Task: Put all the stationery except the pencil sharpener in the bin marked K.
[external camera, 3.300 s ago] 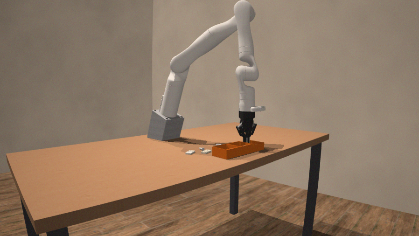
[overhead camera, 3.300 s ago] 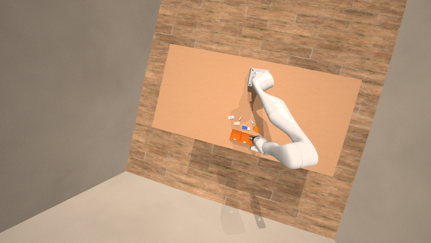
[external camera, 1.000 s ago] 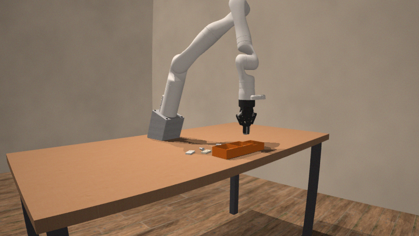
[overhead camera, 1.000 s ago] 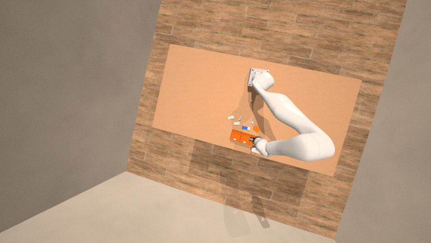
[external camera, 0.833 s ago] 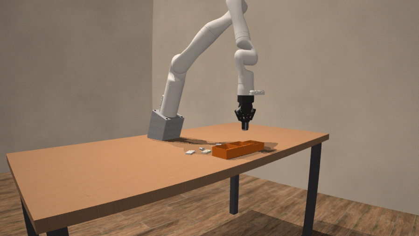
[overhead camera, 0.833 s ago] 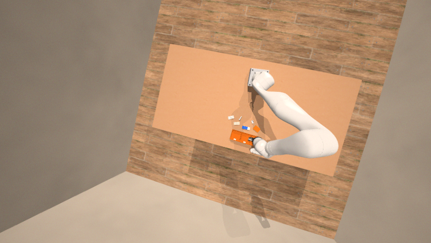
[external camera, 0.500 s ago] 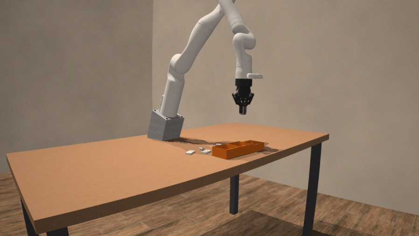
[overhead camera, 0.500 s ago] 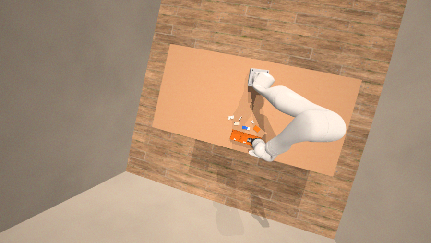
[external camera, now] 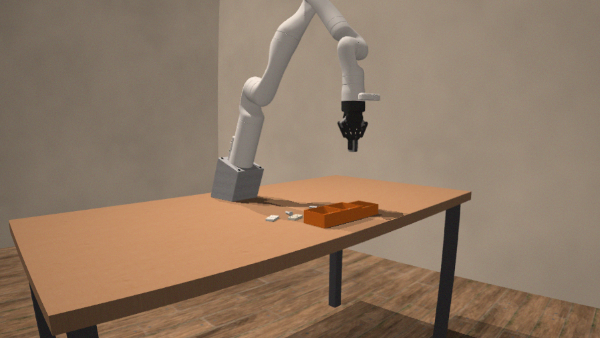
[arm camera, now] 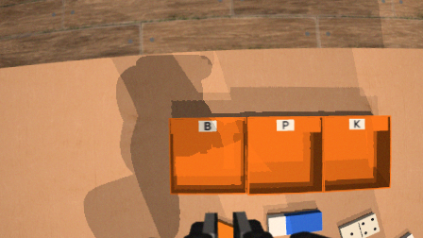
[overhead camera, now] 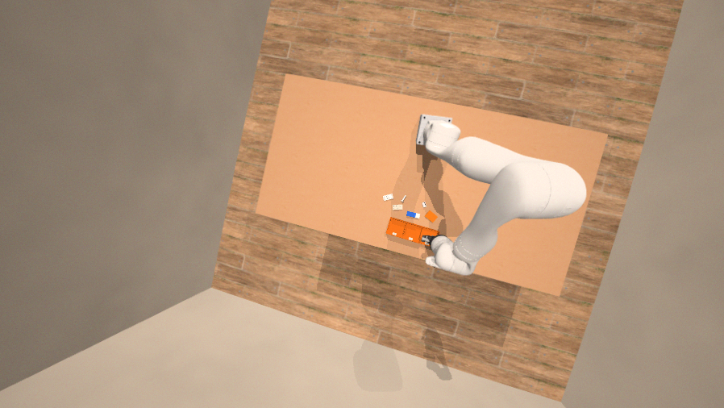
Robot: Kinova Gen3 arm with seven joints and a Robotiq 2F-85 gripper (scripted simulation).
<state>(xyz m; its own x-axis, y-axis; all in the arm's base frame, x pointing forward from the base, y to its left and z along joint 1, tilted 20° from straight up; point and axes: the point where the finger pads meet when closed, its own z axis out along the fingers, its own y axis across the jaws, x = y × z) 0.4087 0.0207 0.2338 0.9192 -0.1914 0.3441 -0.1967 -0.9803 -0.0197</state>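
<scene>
Now: the blue eraser 21 cm below my hand, 8 cm behind it and 7 cm to the right of it. From my hand the other things lie so: orange flat pad 21 cm below, 8 cm behind, 2 cm to the left; tray 20 cm below, 7 cm to the right, 1 cm ahead; pencil sharpener 21 cm below, 14 cm behind, 2 cm to the right.
</scene>
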